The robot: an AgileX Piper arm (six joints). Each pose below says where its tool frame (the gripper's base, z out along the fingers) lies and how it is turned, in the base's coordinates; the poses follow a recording.
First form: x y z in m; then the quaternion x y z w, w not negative.
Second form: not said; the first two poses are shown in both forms.
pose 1, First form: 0.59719 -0.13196 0.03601 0.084 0.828 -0.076 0.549
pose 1, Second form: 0.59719 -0.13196 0.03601 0.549 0.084 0.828 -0.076
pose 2, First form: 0.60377 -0.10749 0.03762 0.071 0.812 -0.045 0.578
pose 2, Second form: 0.60377 -0.10749 0.03762 0.578 0.071 0.812 -0.045
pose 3, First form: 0.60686 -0.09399 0.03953 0.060 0.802 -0.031 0.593
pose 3, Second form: 0.60686 -0.09399 0.03953 0.593 0.060 0.802 -0.031
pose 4, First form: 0.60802 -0.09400 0.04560 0.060 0.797 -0.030 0.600
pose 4, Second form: 0.60802 -0.09400 0.04560 0.600 0.060 0.797 -0.030
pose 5, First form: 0.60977 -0.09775 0.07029 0.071 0.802 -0.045 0.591
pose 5, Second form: 0.60977 -0.09775 0.07029 0.591 0.071 0.802 -0.045
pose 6, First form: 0.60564 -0.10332 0.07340 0.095 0.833 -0.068 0.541
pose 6, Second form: 0.60564 -0.10332 0.07340 0.541 0.095 0.833 -0.068
